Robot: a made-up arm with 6 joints. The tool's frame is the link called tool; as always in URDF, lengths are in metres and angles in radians.
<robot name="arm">
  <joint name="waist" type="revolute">
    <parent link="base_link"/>
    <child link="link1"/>
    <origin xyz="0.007 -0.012 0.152"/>
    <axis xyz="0 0 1"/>
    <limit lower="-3.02" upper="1.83" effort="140" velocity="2.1"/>
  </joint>
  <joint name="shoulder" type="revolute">
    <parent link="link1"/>
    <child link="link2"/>
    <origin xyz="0.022 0.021 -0.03" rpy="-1.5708 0 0"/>
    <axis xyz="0 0 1"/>
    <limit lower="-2.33" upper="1.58" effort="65" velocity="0.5"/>
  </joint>
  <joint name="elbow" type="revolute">
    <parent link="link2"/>
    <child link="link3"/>
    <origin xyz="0.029 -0.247 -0.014" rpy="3.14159 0 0"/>
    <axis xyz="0 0 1"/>
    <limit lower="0.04" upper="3.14" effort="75" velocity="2.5"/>
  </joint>
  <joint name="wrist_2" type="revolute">
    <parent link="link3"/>
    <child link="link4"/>
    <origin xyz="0.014 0.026 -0.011" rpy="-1.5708 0 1.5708"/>
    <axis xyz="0 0 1"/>
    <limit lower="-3.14" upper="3.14" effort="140" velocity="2.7"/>
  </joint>
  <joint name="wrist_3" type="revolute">
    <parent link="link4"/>
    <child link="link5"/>
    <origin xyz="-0.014 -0.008 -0.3" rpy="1.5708 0 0"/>
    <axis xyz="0 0 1"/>
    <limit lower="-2.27" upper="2.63" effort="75" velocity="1.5"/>
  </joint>
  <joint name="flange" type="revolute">
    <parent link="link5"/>
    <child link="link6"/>
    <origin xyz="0.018 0.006 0.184" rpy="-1.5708 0 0"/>
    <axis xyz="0 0 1"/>
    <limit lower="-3.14" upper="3.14" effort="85" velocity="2.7"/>
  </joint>
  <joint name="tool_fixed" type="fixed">
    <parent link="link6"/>
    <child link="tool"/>
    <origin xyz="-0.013 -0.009 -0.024" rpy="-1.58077 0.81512 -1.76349"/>
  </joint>
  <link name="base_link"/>
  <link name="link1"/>
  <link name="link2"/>
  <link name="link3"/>
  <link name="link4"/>
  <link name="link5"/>
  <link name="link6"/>
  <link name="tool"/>
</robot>
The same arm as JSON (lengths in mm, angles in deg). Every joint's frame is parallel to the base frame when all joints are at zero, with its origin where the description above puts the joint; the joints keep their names.
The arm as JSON. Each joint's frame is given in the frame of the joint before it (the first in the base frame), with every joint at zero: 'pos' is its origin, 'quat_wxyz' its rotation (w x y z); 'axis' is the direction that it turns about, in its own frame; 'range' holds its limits. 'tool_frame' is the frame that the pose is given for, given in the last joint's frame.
{"length_unit": "mm", "angle_unit": "deg", "joints": [{"joint": "waist", "pos": [7.0, -12.0, 152.0], "quat_wxyz": [1.0, 0.0, 0.0, 0.0], "axis": "+z", "range": [-173.03, 104.85]}, {"joint": "shoulder", "pos": [22.0, 21.0, -30.0], "quat_wxyz": [1.0, 0.0, 0.0, 0.0], "axis": "+y", "range": [-133.5, 90.53]}, {"joint": "elbow", "pos": [29.0, -14.0, 247.0], "quat_wxyz": [1.0, 0.0, 0.0, 0.0], "axis": "-y", "range": [2.29, 179.91]}, {"joint": "wrist_2", "pos": [14.0, 11.0, 26.0], "quat_wxyz": [1.0, 0.0, 0.0, 0.0], "axis": "-x", "range": [-179.91, 179.91]}, {"joint": "wrist_3", "pos": [300.0, -8.0, -14.0], "quat_wxyz": [1.0, 0.0, 0.0, 0.0], "axis": "-y", "range": [-130.06, 150.69]}, {"joint": "flange", "pos": [-6.0, -184.0, 18.0], "quat_wxyz": [1.0, 0.0, 0.0, 0.0], "axis": "-x", "range": [-179.91, 179.91]}], "tool_frame": {"pos": [24.0, -9.0, -13.0], "quat_wxyz": [0.925588, 0.084796, 0.037316, -0.367021]}}
